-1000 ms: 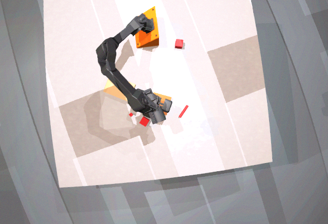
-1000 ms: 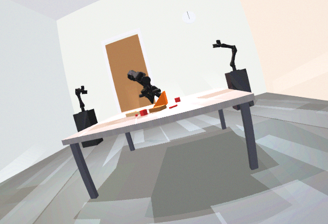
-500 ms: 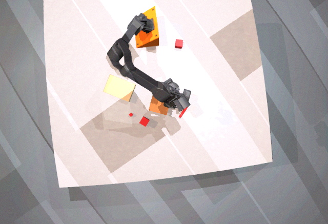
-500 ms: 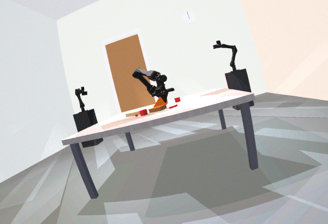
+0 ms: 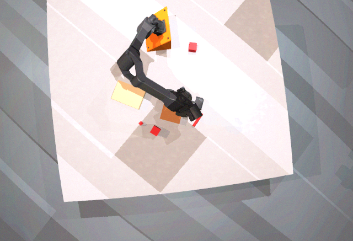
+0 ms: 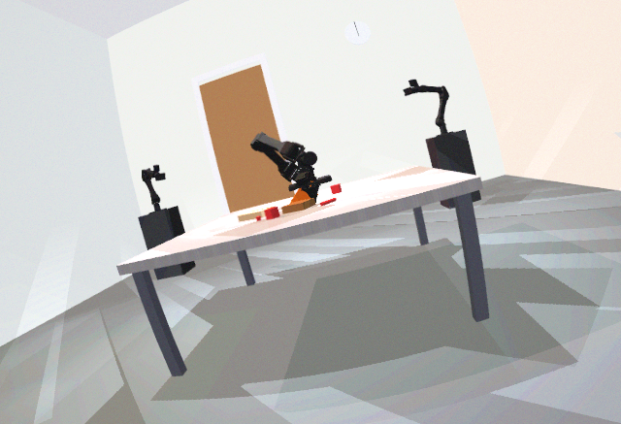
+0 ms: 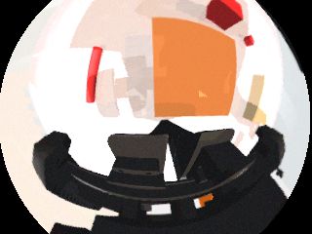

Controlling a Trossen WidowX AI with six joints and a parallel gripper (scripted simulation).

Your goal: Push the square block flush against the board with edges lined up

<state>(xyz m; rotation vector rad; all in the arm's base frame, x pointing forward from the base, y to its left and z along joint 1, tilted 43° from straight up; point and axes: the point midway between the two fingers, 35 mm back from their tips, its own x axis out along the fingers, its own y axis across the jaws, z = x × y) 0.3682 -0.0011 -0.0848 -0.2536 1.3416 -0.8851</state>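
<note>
My gripper tip is now 6 cm to the left of the orange square block, 5 cm short of it and 1 cm below it. Round my gripper tip: tiny red piece 23 cm to the right, 9 cm ahead; then thin red stick 11 cm ahead, 6 cm to the left; then board 28 cm to the right, 7 cm behind, 1 cm above.
</note>
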